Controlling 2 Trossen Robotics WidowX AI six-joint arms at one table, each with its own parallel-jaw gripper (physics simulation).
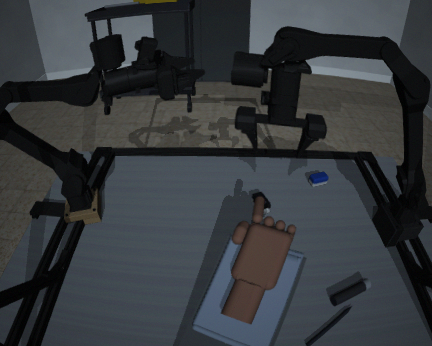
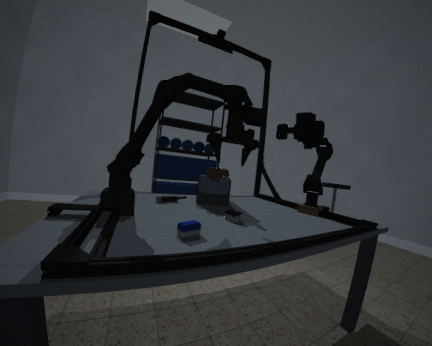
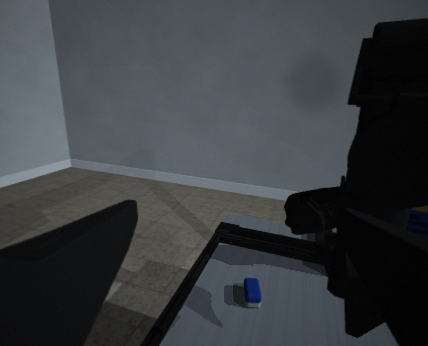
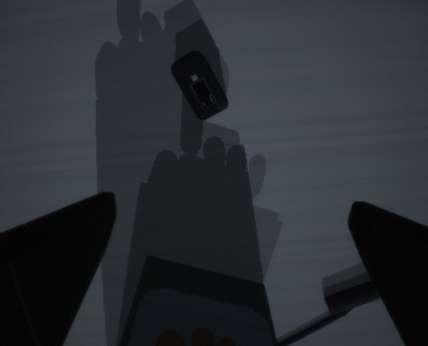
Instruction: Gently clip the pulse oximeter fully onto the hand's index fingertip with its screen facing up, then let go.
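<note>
The brown model hand [image 1: 263, 254] [image 2: 217, 173] rests on a blue-grey pad [image 1: 221, 309] [image 2: 212, 192] with its index finger [image 1: 258, 209] stretched out. The black pulse oximeter [image 1: 259, 196] [image 2: 232, 214] [image 4: 199, 86] lies on the table just beyond that fingertip, screen up and not clipped on. My right gripper [image 1: 278, 142] [image 2: 231, 158] [image 4: 234, 208] is open and empty, hanging high above the table's far edge, behind the oximeter. My left gripper [image 1: 194, 73] [image 2: 283, 130] is open and empty, held high at the far left, away from the table.
A blue and white block [image 1: 318, 178] [image 2: 189, 229] [image 3: 252, 292] lies near the table's far right. A dark cylinder [image 1: 348, 288] [image 4: 346, 285] and a pen [image 1: 329, 324] lie at the near right. A black rail [image 1: 214, 152] frames the table. A shelf rack [image 2: 156, 165] stands behind.
</note>
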